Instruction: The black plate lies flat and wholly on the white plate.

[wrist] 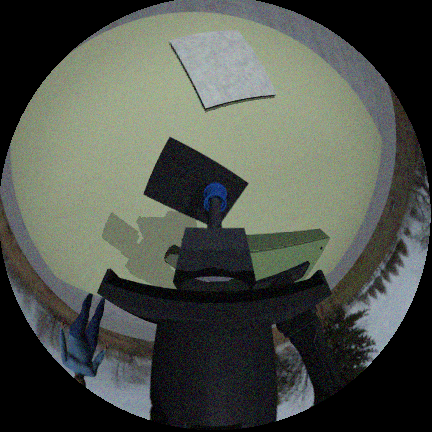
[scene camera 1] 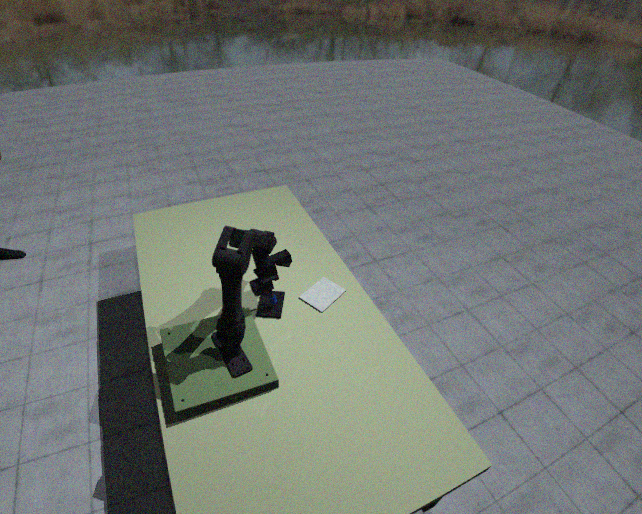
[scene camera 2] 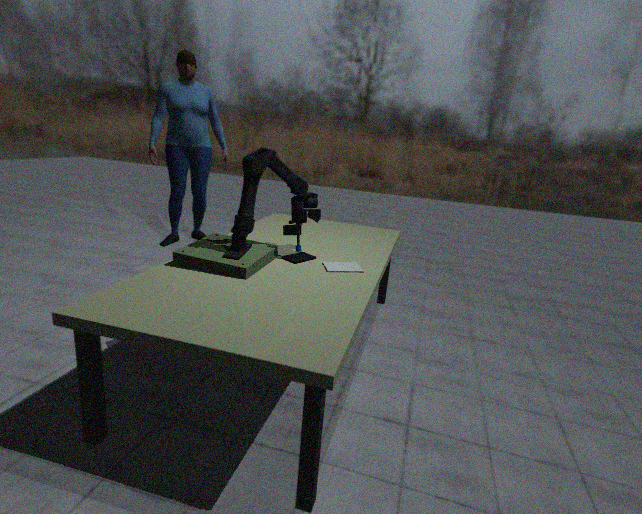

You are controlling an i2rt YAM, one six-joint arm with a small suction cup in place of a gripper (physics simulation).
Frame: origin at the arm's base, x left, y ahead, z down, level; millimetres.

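Seen in the pictures: end effector, tool point: [wrist: 214, 192] [scene camera 1: 273, 301] [scene camera 2: 298, 251]; arm's base, origin of the base link: [wrist: 277, 279] [scene camera 1: 231, 352] [scene camera 2: 238, 251].
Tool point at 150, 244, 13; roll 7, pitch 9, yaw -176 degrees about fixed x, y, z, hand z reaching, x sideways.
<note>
Offsets run from my tool point to a thing's middle, as dx, dy, dz. Level surfaces: height alone.
The black plate @[+25, +0, +39] [scene camera 1: 265, 311] [scene camera 2: 302, 259] [wrist: 172, 170] lies flat on the table beside the arm's green base, apart from the white plate. The white plate @[-34, +216, +42] [scene camera 1: 322, 294] [scene camera 2: 342, 266] [wrist: 222, 67] lies flat on the table, farther from the base, with bare table between the two plates. My gripper [scene camera 1: 274, 299] [scene camera 2: 298, 249] [wrist: 215, 195], a small blue suction cup, points down over the black plate, inside its outline in the wrist view. The cup seems to hang slightly above the plate and to hold nothing. Its underside is hidden, so exact contact is hard to see.
The green base block [scene camera 1: 257, 369] [scene camera 2: 214, 265] [wrist: 285, 257] carries the arm on the pale yellow-green table @[dz +45] [scene camera 1: 342, 417] [scene camera 2: 241, 315] [wrist: 90, 125]. The table's long edge runs beyond the white plate. A person in blue [scene camera 2: 187, 117] [wrist: 82, 340] stands behind the table.
</note>
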